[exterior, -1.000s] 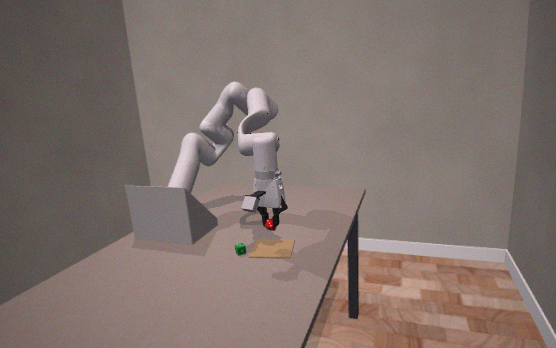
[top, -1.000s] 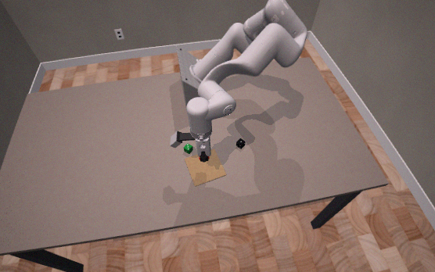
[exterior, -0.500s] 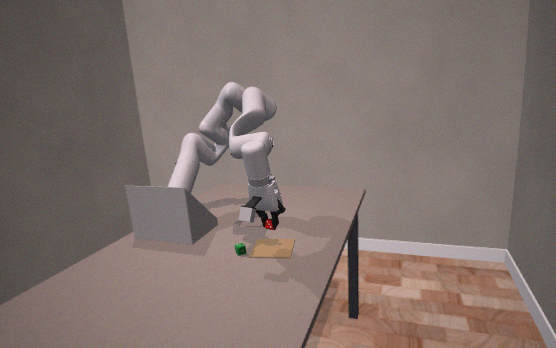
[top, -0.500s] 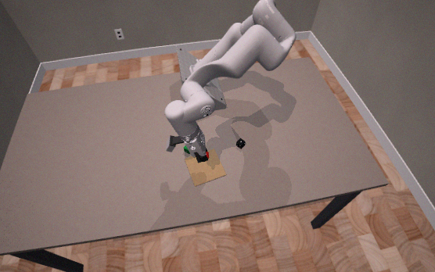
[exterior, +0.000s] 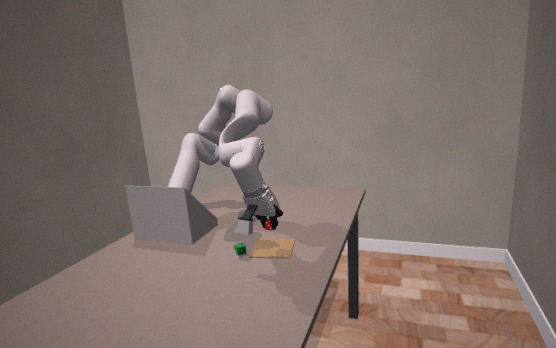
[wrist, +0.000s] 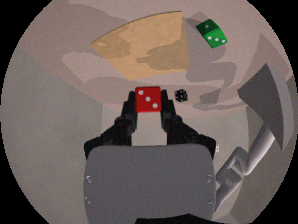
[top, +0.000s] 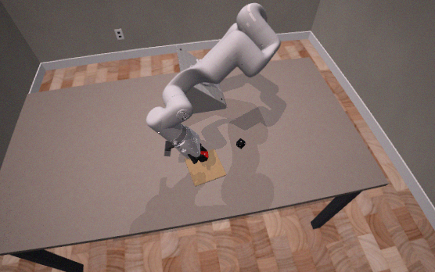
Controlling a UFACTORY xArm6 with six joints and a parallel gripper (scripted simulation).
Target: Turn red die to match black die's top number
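Right now my hand is 10 mm to the right of the red die and 20 mm above it. Also, from my hand: black die 60 mm behind, 190 mm to the left, 90 mm below; green die 100 mm behind, 40 mm to the right, 90 mm below; tan mat 10 mm to the left, 100 mm below.
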